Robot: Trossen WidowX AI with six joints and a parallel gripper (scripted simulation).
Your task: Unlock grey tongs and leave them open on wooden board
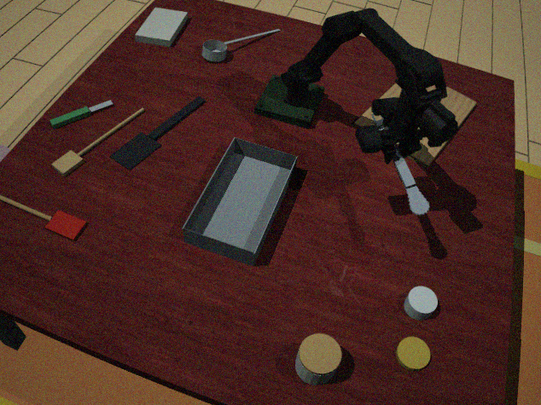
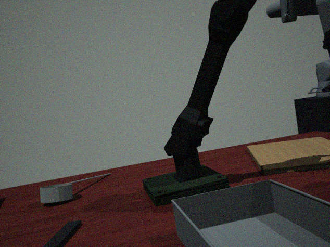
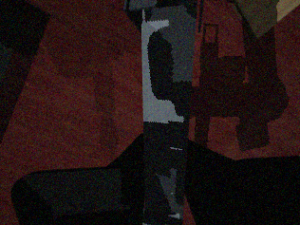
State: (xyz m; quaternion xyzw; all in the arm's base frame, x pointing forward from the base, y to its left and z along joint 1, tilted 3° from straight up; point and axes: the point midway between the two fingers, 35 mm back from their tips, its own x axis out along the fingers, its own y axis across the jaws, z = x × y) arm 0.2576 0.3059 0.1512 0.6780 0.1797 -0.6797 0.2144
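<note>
The wooden board lies 39 cm behind my gripper tip, 15 cm below it and 4 cm to the left of it. Also, from my gripper tip: black spatula (60 cm to the right, 15 cm below, 1 cm ahead); red spatula (71 cm to the right, 37 cm ahead, 15 cm below); roasting tin (30 cm to the right, 14 cm ahead, 13 cm below).
</note>
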